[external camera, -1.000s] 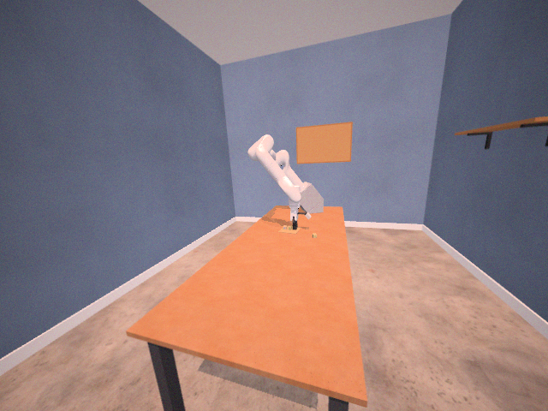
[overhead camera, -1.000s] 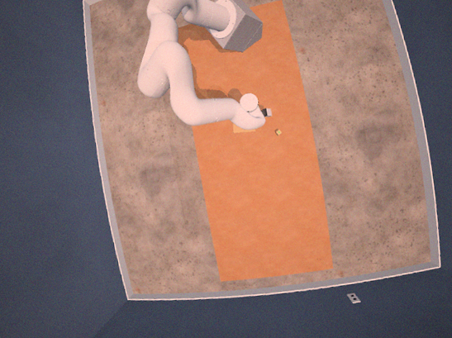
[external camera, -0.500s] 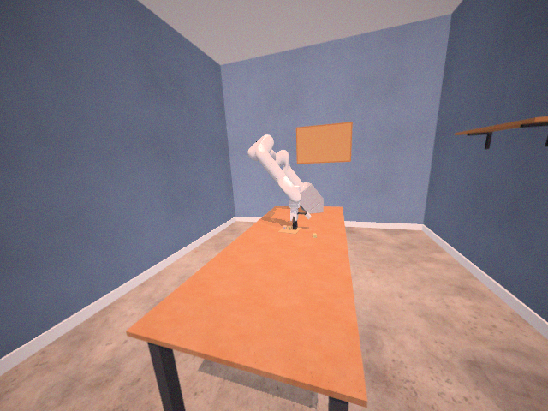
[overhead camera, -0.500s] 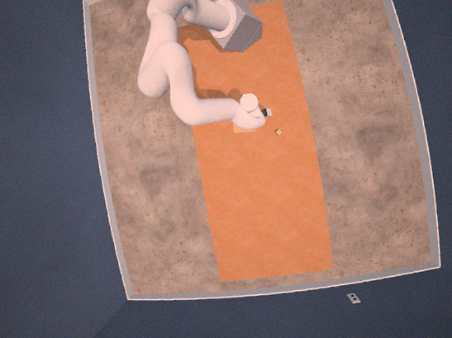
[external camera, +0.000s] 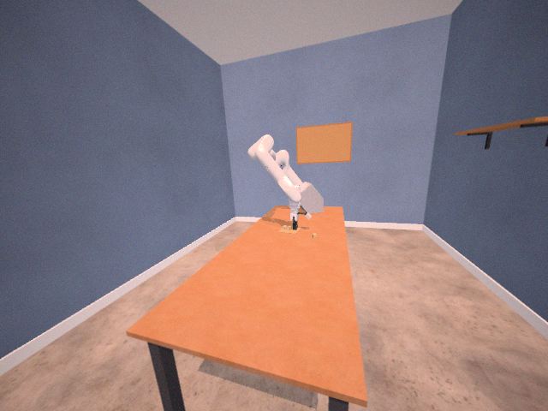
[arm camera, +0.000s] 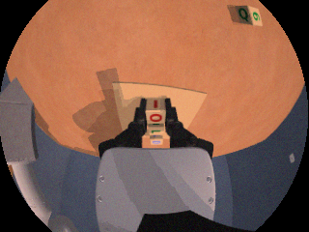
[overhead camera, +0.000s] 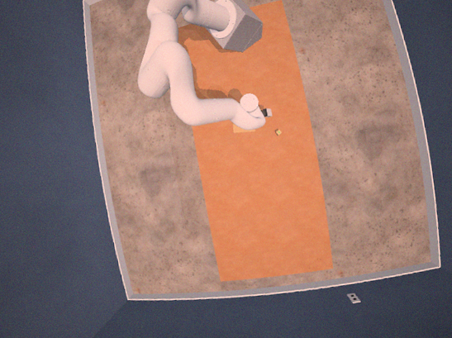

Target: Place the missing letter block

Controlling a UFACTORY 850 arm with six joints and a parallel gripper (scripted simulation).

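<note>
Now: hand 4 cm to the left of the light tan mat and 3 cm above it.
</note>
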